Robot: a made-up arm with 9 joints. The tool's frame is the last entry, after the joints. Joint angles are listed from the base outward.
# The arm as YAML. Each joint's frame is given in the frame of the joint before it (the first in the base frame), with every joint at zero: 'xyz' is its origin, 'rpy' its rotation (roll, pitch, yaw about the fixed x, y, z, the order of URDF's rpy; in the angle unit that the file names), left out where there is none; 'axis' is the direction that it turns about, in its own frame. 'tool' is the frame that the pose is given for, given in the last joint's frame.
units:
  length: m
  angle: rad
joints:
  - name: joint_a
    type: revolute
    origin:
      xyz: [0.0, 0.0, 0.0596]
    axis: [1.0, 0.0, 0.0]
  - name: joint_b
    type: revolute
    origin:
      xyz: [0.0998, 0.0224, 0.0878]
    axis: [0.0, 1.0, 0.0]
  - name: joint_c
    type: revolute
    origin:
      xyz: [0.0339, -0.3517, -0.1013]
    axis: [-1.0, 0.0, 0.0]
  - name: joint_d
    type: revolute
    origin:
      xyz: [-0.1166, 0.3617, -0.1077]
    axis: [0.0, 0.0, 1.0]
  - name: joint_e
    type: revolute
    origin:
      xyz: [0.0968, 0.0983, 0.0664]
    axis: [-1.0, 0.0, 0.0]
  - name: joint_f
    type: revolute
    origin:
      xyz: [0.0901, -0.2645, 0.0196]
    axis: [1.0, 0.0, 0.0]
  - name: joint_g
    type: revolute
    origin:
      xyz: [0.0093, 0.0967, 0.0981]
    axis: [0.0, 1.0, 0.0]
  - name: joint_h
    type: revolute
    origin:
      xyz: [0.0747, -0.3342, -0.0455]
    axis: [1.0, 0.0, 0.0]
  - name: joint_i
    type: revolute
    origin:
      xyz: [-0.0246, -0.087, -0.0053]
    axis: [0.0, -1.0, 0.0]
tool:
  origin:
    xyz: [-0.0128, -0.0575, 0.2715]
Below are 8 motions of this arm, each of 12 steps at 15 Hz.
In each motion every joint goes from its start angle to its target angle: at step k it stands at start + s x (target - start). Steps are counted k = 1, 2, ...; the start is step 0. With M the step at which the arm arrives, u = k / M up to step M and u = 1 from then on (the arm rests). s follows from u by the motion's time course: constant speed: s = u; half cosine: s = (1 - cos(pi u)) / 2; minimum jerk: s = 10 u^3 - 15 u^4 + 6 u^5.
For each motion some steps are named. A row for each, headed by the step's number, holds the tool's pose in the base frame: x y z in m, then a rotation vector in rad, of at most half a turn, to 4 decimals.
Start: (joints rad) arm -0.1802 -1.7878 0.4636 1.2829 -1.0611 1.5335 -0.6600 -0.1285 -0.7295
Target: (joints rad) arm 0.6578 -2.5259 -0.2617 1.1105 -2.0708 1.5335 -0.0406 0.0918 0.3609
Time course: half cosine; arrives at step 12
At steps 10, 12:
10: 0.7961 0.4505 0.3195 1.5152 0.3851 1.9353
12: 0.7654 0.4691 0.3074 1.5297 0.4269 1.9437

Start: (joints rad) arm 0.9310 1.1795 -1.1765 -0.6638 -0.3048 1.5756 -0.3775 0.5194 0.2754
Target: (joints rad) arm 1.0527 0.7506 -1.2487 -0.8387 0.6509 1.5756 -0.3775 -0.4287 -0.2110
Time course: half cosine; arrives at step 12
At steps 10, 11, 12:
10: -0.3247 -0.4023 -0.2443 1.7679 1.7892 -1.3198
11: -0.3067 -0.4198 -0.2815 1.7539 1.8262 -1.2020
12: -0.3000 -0.4254 -0.2939 1.7480 1.8380 -1.1622

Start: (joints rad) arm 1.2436 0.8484 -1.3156 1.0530 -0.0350 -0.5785 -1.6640 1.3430 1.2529
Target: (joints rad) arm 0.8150 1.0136 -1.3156 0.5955 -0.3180 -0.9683 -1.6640 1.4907 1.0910
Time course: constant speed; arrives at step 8
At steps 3, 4, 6, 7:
3: 0.6303 0.0387 -0.2955 -1.2964 1.2194 1.2936
4: 0.5954 0.0411 -0.3183 -1.3966 1.2829 1.3061
6: 0.5210 0.0302 -0.3607 -1.5976 1.4076 1.3281
7: 0.4822 0.0173 -0.3789 -1.6982 1.4685 1.3384

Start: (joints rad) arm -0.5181 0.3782 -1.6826 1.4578 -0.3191 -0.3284 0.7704 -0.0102 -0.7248
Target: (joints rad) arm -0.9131 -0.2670 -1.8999 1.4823 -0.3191 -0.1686 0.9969 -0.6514 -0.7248
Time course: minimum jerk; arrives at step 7
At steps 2, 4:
2: 0.7558 -0.0020 0.7749 -0.0830 0.5231 1.3669
4: 0.4902 0.2358 0.9451 -0.6670 0.2162 1.4176

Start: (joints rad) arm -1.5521 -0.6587 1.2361 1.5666 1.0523 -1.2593 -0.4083 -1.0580 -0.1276
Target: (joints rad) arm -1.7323 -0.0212 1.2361 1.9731 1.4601 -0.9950 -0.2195 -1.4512 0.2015
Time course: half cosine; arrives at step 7
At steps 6, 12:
6: -0.2259 -0.3842 0.2640 -0.6985 0.7010 -1.8326
12: -0.2410 -0.3649 0.2652 -0.7141 0.7320 -1.8569

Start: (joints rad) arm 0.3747 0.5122 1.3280 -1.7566 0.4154 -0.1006 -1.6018 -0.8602 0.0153
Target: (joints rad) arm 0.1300 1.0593 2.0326 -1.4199 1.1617 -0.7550 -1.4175 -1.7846 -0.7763
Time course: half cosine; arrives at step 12
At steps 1, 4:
1: -0.3465 0.0911 -0.1090 2.6918 1.3000 0.5363
4: -0.2461 0.0609 -0.1466 2.4772 1.1669 0.3012

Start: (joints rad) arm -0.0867 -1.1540 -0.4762 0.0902 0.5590 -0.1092 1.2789 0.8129 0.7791
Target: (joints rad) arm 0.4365 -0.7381 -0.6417 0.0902 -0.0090 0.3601 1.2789 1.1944 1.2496
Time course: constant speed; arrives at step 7
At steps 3, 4, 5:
3: -0.0230 -0.6780 0.1640 1.1218 -0.4662 -0.3676
4: 0.0465 -0.6681 0.0524 1.3308 -0.3440 -0.3814
5: 0.1045 -0.6297 -0.0561 1.5333 -0.2044 -0.4017

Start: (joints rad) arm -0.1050 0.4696 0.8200 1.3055 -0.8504 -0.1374 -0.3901 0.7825 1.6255
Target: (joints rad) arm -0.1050 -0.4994 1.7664 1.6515 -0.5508 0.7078 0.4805 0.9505 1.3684
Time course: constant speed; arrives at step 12
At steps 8, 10, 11, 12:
8: 0.3714 -0.8074 -0.1885 -0.0437 0.0574 -0.3921
10: 0.4329 -0.8371 -0.0641 -0.2180 0.0773 -0.5681
11: 0.4525 -0.8500 -0.0002 -0.2862 0.0846 -0.6766
12: 0.4640 -0.8625 0.0639 -0.3392 0.0911 -0.7970

